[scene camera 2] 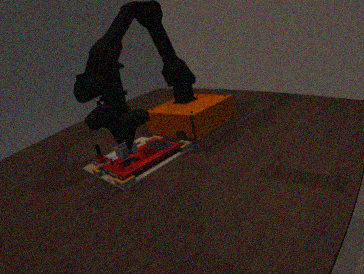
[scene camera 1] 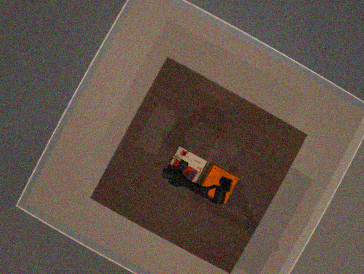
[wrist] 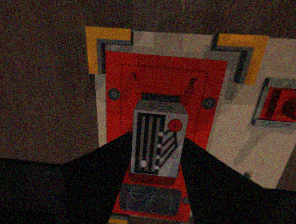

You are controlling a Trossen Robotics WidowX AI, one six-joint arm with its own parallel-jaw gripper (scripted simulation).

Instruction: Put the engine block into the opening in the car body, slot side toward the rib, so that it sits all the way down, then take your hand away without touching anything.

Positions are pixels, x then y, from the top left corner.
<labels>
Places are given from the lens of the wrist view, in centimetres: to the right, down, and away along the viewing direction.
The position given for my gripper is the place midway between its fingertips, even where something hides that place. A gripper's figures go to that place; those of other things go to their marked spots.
my gripper [wrist: 157, 140]: 1, 2, 11
engine block [wrist: 159, 128]: 1, 1, 9
red car body [wrist: 195, 83]: 4, -2, 12
</labels>
